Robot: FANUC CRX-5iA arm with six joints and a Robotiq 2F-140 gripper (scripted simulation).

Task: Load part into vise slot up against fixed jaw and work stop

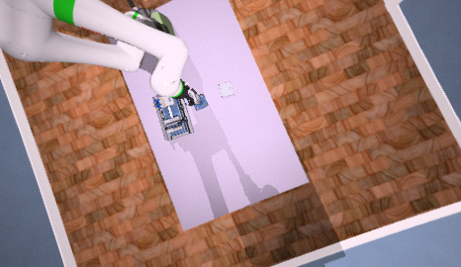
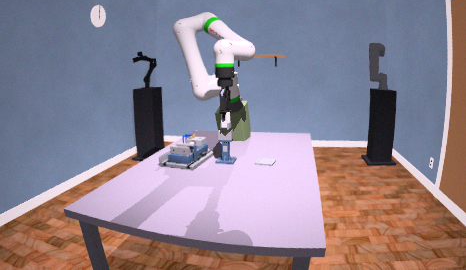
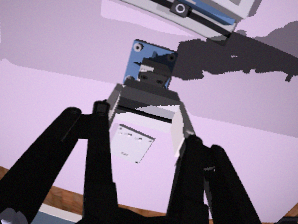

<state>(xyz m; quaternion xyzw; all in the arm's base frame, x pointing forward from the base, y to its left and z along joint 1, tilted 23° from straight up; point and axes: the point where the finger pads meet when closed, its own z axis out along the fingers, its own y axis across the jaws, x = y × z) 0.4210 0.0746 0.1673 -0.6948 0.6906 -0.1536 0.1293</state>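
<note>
The part is 2 cm below my hand. Also, from my hand: air cylinder rod (19 cm to the right, 13 cm below).
</note>
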